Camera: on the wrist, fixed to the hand. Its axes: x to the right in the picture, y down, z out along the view.
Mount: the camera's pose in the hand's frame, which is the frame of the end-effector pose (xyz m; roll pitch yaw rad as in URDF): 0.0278 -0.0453 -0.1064 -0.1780 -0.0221 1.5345
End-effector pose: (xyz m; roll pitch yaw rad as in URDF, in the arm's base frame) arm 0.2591 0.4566 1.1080 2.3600 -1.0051 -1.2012
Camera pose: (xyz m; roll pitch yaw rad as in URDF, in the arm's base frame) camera 0.3511 0.5157 1.1548 -2.1875 -0.4109 2.8521
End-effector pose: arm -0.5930 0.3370 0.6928 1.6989 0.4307 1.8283
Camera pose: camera -0.7037 0.3204 0.6527 1.6856 -1.0816 1.5044
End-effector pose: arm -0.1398 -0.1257 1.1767 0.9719 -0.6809 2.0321
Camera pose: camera -0.2325 -0.0792 1.1185 -1.1390 -0.7392 -1.9388
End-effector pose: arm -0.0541 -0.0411 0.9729 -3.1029 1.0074 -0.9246
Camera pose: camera 0.0427 -0.1011 1.0071 1.9555 0.0631 -2.5274
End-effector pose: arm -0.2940 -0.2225 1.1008 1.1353 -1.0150 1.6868
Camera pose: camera -0.3810 -0.1444 1.0791 -1.5000 -0.5395 -1.9417
